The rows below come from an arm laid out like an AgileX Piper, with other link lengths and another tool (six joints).
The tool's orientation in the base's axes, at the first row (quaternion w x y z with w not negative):
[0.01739, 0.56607, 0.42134, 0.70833]
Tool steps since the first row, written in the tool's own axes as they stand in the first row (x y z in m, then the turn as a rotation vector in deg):
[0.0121, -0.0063, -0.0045, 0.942, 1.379, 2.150]
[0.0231, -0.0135, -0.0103, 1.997, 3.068, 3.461]
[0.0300, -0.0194, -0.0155, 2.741, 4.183, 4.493]
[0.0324, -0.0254, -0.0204, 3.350, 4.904, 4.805]
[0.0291, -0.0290, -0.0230, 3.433, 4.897, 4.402]
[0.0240, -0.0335, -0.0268, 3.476, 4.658, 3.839]
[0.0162, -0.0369, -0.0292, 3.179, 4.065, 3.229]
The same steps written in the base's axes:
[-0.0109, 0.0075, 0.0056, 2.042, 0.825, 1.601]
[-0.0228, 0.0143, 0.0098, 3.498, 1.023, 3.478]
[-0.0322, 0.0186, 0.0116, 4.579, 1.273, 4.755]
[-0.0398, 0.0208, 0.0098, 4.941, 1.294, 5.681]
[-0.0423, 0.0200, 0.0049, 4.579, 1.108, 5.740]
[-0.0456, 0.0182, -0.0019, 3.996, 0.958, 5.624]
[-0.0463, 0.0150, -0.0101, 3.336, 0.839, 5.022]

